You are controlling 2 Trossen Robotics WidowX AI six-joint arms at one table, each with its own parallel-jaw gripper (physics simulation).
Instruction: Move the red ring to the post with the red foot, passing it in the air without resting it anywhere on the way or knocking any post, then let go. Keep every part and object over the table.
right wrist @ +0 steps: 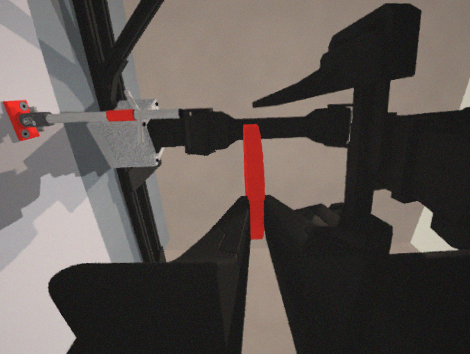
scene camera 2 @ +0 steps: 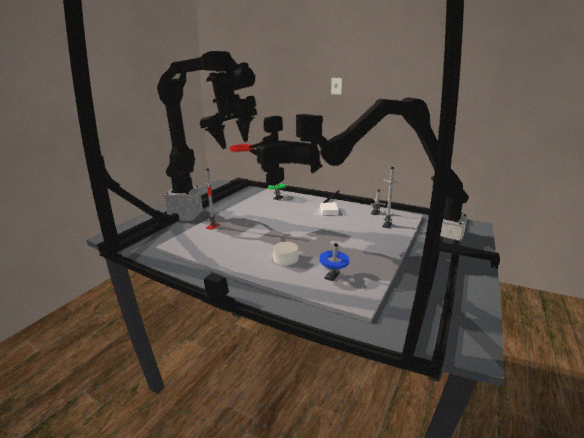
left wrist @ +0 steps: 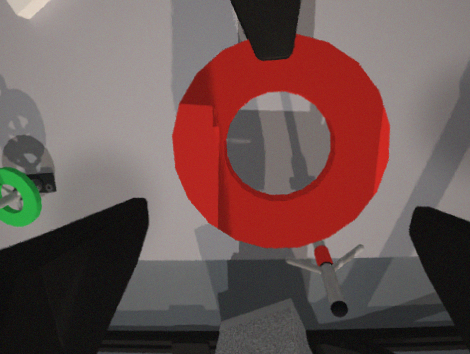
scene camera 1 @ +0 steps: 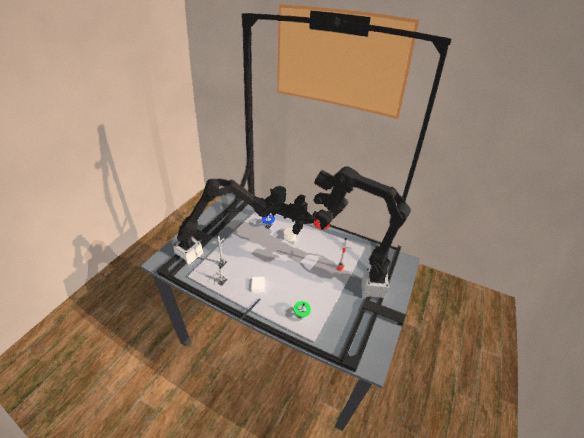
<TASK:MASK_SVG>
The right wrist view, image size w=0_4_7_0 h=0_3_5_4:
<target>my left gripper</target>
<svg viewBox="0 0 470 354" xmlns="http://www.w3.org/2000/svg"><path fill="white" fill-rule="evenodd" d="M252 102L253 108L269 107L354 88L350 141L348 142L344 202L333 203L329 208L320 203L294 211L325 231L365 252L389 254L393 226L371 214L374 190L386 189L391 191L391 198L403 204L419 201L433 212L430 228L455 249L470 249L470 119L461 119L447 112L387 117L391 80L415 75L421 20L420 9L411 4L385 3L333 35L329 44L329 51L322 55L320 68L296 84Z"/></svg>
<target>my right gripper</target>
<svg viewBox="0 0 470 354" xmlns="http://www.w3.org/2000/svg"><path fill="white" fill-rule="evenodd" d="M248 196L240 196L199 241L173 261L82 263L67 267L56 273L49 281L48 291L54 304L76 337L66 354L242 354L251 240L250 203ZM265 195L264 229L266 241L297 354L470 354L470 249L399 254L368 253L325 231L273 196Z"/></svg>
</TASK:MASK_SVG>
